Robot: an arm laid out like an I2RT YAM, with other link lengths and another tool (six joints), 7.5 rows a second.
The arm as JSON. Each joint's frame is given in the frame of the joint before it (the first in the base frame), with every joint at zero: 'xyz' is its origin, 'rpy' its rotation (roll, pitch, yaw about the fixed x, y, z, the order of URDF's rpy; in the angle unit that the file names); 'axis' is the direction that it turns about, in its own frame. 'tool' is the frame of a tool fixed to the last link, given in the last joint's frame.
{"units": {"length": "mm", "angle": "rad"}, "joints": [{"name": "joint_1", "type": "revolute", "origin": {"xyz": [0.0, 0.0, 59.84], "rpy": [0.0, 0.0, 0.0]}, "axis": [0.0, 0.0, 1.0]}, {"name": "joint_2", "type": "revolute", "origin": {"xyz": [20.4, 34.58, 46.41], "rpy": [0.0, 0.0, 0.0]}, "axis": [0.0, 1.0, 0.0]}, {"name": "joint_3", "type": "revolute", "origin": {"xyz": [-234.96, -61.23, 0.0], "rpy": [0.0, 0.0, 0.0]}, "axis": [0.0, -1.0, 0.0]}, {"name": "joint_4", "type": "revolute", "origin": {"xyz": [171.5, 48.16, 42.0], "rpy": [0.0, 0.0, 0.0]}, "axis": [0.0, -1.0, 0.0]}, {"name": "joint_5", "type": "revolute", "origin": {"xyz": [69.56, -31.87, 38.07], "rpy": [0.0, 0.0, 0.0]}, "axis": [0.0, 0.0, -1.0]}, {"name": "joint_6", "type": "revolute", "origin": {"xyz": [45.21, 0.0, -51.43], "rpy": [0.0, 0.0, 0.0]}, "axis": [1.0, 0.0, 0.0]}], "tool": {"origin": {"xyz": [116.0, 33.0, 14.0], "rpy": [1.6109, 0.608, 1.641]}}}
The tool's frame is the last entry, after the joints.
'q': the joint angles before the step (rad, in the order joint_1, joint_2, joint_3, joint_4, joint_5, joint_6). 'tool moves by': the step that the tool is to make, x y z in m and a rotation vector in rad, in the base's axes. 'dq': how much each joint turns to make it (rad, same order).
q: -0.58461 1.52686 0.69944 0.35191 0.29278 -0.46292
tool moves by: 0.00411 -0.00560 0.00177 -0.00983 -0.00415 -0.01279
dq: -0.00039 0.02477 0.02288 0.01067 0.01373 0.00038
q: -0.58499 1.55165 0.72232 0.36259 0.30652 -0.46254
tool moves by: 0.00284 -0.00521 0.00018 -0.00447 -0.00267 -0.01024
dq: -0.00496 0.02327 0.01755 0.01031 0.00573 0.00038
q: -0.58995 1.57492 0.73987 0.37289 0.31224 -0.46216
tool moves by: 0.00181 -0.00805 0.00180 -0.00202 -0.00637 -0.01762
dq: -0.01412 0.02249 0.02708 0.00076 0.00229 0.00343
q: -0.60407 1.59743 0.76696 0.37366 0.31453 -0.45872
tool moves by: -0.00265 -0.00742 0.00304 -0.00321 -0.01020 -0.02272
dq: -0.01946 0.00343 0.01105 0.00115 0.00151 0.00457
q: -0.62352 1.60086 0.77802 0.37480 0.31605 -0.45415
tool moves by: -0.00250 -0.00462 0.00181 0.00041 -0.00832 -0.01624
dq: -0.01374 0.00000 0.00459 0.00000 0.00000 0.00610
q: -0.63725 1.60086 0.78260 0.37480 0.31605 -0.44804
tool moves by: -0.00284 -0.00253 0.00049 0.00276 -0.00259 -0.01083
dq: -0.01033 -0.00344 0.00000 -0.00419 -0.00116 0.00380
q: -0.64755 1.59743 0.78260 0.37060 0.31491 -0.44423
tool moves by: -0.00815 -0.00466 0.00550 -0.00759 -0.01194 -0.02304
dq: -0.02328 -0.02631 -0.00912 -0.00345 -0.00077 0.00114
